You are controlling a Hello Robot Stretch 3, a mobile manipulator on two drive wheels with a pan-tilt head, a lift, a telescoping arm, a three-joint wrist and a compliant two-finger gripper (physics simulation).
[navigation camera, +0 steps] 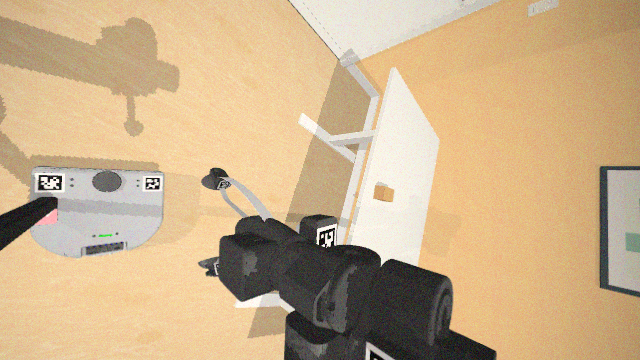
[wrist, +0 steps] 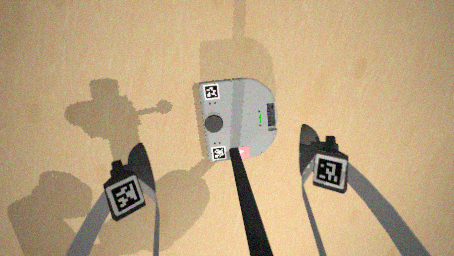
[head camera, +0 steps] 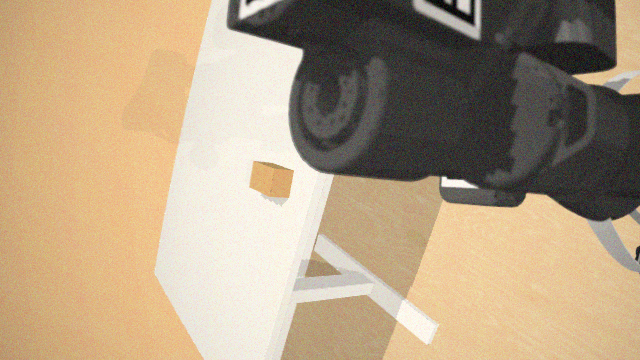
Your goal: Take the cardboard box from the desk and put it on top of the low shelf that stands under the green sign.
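Seen in the pictures: gripper, fingertip midpoint: [navigation camera: 210, 219]; robot's base, link origin: [navigation camera: 107, 180].
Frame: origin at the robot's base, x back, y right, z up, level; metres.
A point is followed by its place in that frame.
The small cardboard box [head camera: 271, 181] @[x 0.003, y 0.863, z 0.770 m] [navigation camera: 384, 193] @[x 0.003, y 0.865, z 0.770 m] sits upright on the white desk [head camera: 215, 245] @[x -0.182, y 1.209, z 0.720 m] [navigation camera: 402, 145] @[x -0.244, y 1.121, z 0.720 m], near the desk's long front edge. My gripper [navigation camera: 212, 222] @[x 0.022, y 0.125, z 0.868 m] [wrist: 224, 151] @[x 0.022, y 0.125, z 0.868 m] is open, with its two fingers wide apart and no object between them. It is off the desk's front side, above the floor, and its fingers point away from the desk toward my base. In the head camera, the black wrist covers part of the desk beside the box, and the fingertips are out of view. The low shelf and the green sign cannot be made out in these views.
My grey base [navigation camera: 107, 210] @[x 0.100, y 0.002, z 0.160 m] [wrist: 250, 115] stands on the wooden floor, with the dark mast [wrist: 250, 210] rising from it. The desk's white legs [head camera: 350, 270] [navigation camera: 330, 137] @[x -0.379, y 1.279, z 0.042 m] spread onto the floor. A dark-framed picture [navigation camera: 604, 225] @[x 0.100, y 1.558, z 1.454 m] hangs on the orange wall.
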